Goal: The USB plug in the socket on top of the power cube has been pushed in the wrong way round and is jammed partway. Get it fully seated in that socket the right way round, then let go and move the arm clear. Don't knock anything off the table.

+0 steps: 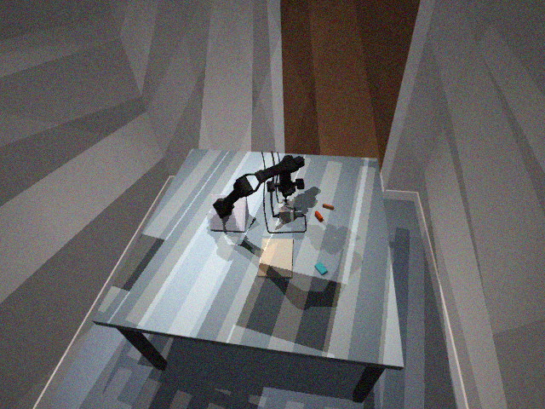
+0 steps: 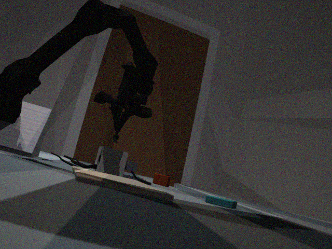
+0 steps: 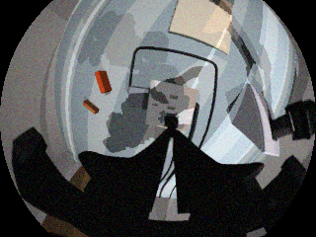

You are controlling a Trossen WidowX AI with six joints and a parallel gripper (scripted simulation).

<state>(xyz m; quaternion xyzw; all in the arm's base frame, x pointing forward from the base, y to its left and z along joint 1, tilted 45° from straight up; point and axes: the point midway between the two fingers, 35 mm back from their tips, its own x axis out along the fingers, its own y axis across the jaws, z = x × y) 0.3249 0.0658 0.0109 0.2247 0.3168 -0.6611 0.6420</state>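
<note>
Right now the dark usb plug is 20 mm below my gripper tip. Round my gripper tip: red block (180 mm ahead, 30 mm to the right, 120 mm below); teal block (170 mm ahead, 350 mm to the right, 130 mm below); tan flat board (50 mm behind, 280 mm to the right, 130 mm below).
</note>
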